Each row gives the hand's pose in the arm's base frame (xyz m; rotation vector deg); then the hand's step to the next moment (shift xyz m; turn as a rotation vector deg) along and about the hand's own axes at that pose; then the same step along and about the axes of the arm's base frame.
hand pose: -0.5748 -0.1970 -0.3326 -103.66 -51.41 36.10
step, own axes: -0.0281 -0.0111 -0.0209 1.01 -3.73 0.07
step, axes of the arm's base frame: -0.0043 -0.0312 0.0189 -0.56 1.77 3.39
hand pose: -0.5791 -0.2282 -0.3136 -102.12 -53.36 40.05
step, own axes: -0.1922 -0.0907 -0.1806 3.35 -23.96 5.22
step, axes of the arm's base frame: 0.0131 -0.2283 0.1597 -9.06 11.05 20.21
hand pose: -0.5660 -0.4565 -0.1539 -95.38 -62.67 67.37
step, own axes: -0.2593 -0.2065 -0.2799 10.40 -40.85 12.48
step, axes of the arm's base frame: 0.1789 -0.2185 0.3293 -18.00 23.72 32.34
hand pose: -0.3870 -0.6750 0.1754 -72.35 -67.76 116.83
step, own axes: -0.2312 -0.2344 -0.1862 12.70 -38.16 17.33
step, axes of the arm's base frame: 0.2607 0.0309 0.2723 -23.21 21.95 29.95
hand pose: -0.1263 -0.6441 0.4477 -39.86 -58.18 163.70
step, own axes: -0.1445 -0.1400 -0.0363 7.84 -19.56 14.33
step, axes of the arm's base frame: 0.1288 0.1065 0.1178 -15.39 8.26 18.56
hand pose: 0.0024 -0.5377 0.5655 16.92 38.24 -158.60
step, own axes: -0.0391 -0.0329 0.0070 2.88 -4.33 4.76
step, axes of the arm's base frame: 0.0255 0.0334 0.0299 -4.69 0.83 5.20
